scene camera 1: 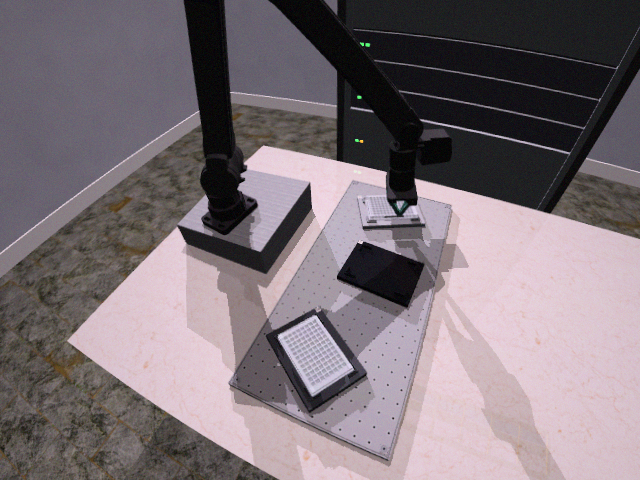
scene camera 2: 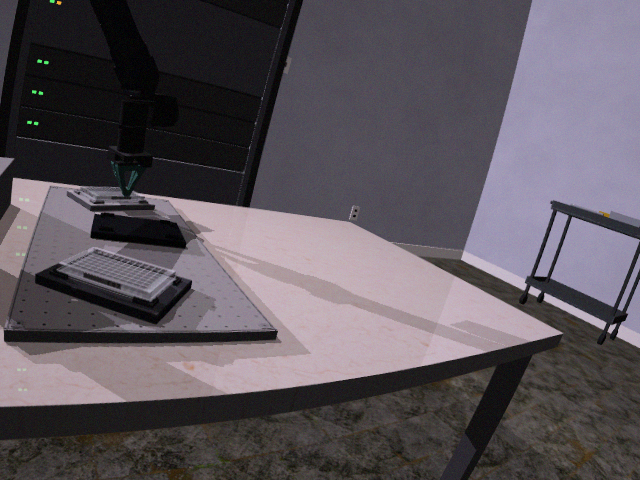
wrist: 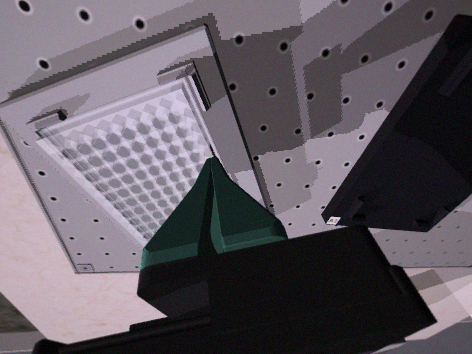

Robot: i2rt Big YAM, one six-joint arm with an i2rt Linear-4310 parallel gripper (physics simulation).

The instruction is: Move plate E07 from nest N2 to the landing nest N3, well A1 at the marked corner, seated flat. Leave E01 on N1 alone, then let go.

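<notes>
My gripper point(scene camera 1: 400, 212) point(scene camera 2: 127, 195) point(wrist: 213, 165) is shut with its green fingertips together and nothing between them. It points down at the far plate, near its long edge in the wrist view; whether the tips touch it I cannot tell. This clear plate point(scene camera 1: 379, 207) point(scene camera 2: 103, 192) point(wrist: 140, 150) lies in the far grey nest point(wrist: 125, 75). A black nest point(scene camera 1: 382, 273) point(scene camera 2: 139, 230) point(wrist: 400, 150) in the middle holds no plate and has a white A1 mark point(scene camera 1: 360, 242) point(wrist: 333, 220) at one corner. Another plate point(scene camera 1: 315, 353) point(scene camera 2: 118, 271) sits in the near dark nest point(scene camera 2: 155, 312). Plate labels are unreadable.
The nests stand on a perforated metal board point(scene camera 1: 392, 356) point(scene camera 2: 227, 320) on the pale table point(scene camera 1: 516, 310) point(scene camera 2: 361, 310). The arm's base stands on a grey block point(scene camera 1: 279, 201) at the left. A dark rack point(scene camera 1: 480, 165) stands behind the table, and a cart point(scene camera 2: 573, 298) at the right.
</notes>
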